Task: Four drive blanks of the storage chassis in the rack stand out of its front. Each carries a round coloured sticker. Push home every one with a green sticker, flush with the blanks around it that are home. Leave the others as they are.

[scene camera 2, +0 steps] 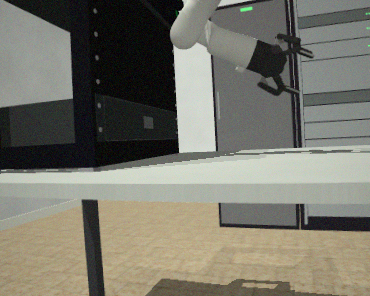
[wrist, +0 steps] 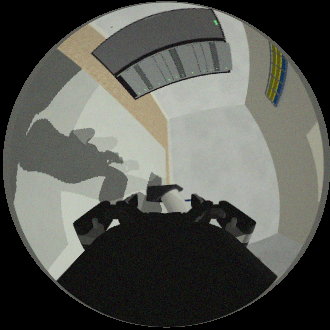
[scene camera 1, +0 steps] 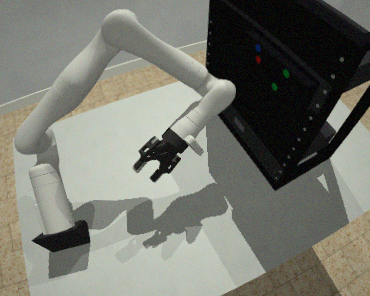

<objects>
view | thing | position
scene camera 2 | my gripper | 306,74
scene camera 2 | rack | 124,108
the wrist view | my gripper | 164,200
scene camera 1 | my gripper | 143,175
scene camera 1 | rack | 289,71
</objects>
